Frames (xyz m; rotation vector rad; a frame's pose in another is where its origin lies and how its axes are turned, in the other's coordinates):
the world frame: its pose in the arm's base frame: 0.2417 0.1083 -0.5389 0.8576 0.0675 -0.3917
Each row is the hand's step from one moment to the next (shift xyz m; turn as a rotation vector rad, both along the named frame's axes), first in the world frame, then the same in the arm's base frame.
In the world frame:
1: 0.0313 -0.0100 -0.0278 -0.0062 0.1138 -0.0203
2: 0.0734 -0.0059 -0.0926 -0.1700 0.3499 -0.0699
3: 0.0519 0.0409 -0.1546 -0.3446 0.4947 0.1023
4: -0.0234 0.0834 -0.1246 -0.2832 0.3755 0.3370
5: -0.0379 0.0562 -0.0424 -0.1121 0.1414 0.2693
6: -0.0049 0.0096 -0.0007 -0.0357 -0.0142 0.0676
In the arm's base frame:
1: 0.0281 0.0052 -0.0322 0.0375 0.0840 0.0703
2: 0.0749 0.0431 -0.0808 -0.0238 0.3104 0.2435
3: 0.0781 0.1236 -0.0830 -0.1499 0.3207 0.4986
4: 0.0208 0.1494 -0.0165 -0.1592 0.0562 0.5534
5: -0.0106 0.0764 0.0209 -0.0790 -0.0836 0.3031
6: -0.0010 0.0077 0.0075 -0.0449 -0.0479 0.0418

